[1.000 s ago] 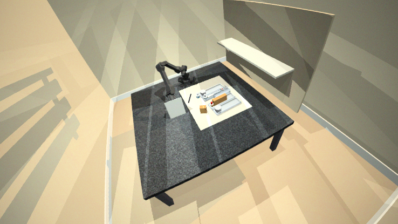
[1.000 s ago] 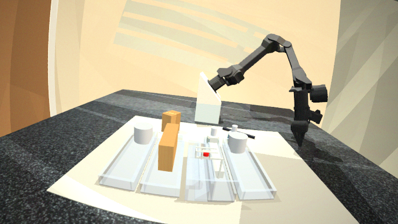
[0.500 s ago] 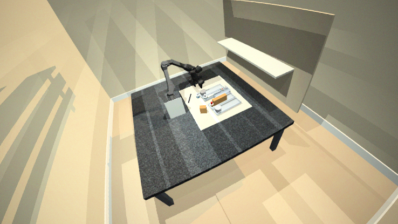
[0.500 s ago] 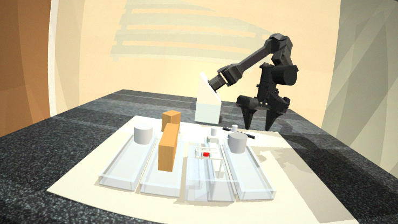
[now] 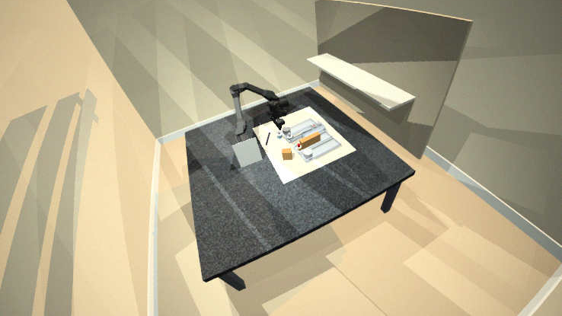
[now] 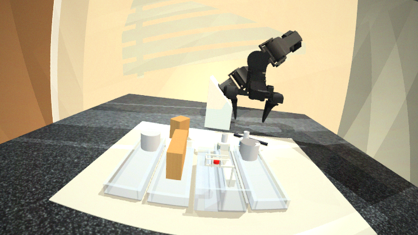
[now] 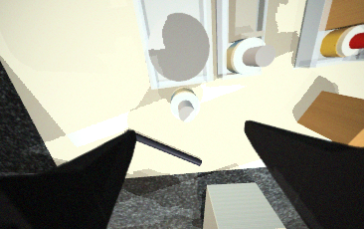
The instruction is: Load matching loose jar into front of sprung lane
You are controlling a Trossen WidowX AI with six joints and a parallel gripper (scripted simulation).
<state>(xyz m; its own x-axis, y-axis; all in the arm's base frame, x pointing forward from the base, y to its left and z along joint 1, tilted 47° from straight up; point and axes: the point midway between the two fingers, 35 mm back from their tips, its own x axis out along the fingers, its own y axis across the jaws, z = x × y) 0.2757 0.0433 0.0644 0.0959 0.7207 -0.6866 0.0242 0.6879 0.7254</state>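
Right now my gripper tip is 9 cm past the black rod, 4 cm to the right of it and 10 cm above it. The rest, counted from my gripper tip: sprung lane: 20 cm ahead, 10 cm to the right, 8 cm below; red mark: 23 cm ahead, 11 cm to the right, 3 cm below.
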